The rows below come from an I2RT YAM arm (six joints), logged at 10 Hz.
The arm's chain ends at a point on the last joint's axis. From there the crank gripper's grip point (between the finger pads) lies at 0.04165 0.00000 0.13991 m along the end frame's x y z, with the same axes.
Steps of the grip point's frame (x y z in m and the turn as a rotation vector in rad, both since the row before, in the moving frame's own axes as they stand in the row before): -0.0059 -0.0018 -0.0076 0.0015 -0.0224 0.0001; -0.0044 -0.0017 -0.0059 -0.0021 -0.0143 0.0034; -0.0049 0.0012 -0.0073 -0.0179 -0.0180 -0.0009; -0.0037 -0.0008 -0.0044 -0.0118 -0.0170 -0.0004; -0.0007 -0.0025 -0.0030 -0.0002 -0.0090 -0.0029
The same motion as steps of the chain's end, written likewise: -0.0028 -0.0016 -0.0085 0.0015 -0.0224 0.0001; -0.0024 -0.0021 -0.0065 -0.0021 -0.0143 0.0034; -0.0024 -0.0013 -0.0080 -0.0179 -0.0180 -0.0009; -0.0013 -0.0024 -0.0051 -0.0118 -0.0170 -0.0004; 0.0006 -0.0024 -0.0034 -0.0002 -0.0090 -0.0029
